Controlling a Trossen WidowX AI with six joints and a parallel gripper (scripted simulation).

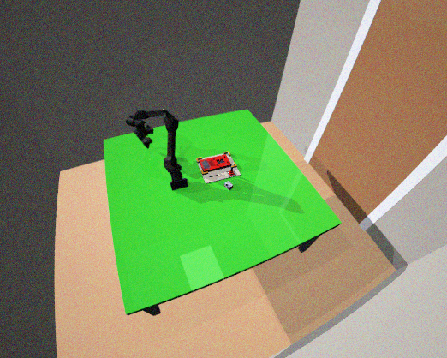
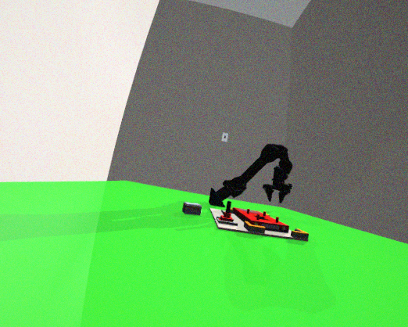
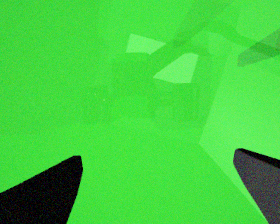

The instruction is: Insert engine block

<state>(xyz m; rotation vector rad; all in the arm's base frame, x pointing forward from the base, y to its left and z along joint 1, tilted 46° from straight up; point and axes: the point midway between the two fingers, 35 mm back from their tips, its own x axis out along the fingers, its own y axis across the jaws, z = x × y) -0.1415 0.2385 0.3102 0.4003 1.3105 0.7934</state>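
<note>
Now: gripper tip 430 mm short of the engine block, 520 mm to the left of it and 30 mm above it.
</note>
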